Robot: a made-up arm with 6 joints.
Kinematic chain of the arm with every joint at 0, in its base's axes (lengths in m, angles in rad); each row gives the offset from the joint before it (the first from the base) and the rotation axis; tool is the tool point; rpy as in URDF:
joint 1: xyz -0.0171 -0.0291 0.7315 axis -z
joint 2: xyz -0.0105 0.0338 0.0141 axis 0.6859 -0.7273 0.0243
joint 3: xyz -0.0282 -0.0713 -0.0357 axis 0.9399 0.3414 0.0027
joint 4: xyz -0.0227 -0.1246 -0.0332 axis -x
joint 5: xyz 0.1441 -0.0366 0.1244 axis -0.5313 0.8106 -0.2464
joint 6: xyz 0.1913 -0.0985 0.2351 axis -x
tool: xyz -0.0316 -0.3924 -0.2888 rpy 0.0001 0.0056 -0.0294
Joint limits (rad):
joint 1: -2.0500..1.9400
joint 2: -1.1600..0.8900
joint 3: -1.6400..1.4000
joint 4: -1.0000..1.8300
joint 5: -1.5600..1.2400
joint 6: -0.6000..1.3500
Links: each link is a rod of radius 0.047 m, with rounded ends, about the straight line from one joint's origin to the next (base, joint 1, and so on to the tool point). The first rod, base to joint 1, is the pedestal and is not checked.
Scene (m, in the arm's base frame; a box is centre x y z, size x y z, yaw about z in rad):
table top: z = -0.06
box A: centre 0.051 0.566 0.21 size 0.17 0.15 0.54 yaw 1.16
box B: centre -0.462 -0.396 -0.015 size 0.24 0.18 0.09 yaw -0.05
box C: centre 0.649 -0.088 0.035 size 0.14 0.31 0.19 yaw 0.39
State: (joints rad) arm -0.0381 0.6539 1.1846 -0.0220 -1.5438 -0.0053
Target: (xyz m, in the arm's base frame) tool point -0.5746 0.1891 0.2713
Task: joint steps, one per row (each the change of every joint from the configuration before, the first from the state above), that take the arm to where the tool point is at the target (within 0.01 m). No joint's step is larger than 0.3 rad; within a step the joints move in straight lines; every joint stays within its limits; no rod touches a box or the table.
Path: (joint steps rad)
1: -0.2863 -0.1447 -0.1263 -0.0962 0.1865 0.0514
2: -0.2863 -0.1447 -0.1263 -0.0963 0.1865 0.0513
3: -0.1827 -0.0533 0.0957 -0.2618 0.0068 0.0279
4: -0.1826 -0.0532 0.0958 -0.2619 0.0069 0.0279
5: -0.1827 -0.0532 0.0958 -0.2618 0.0068 0.0280
6: -0.2691 0.1221 0.0903 0.0000 0.0470 0.0021
7: -0.2691 0.1221 0.0904 0.0000 0.0470 0.0021

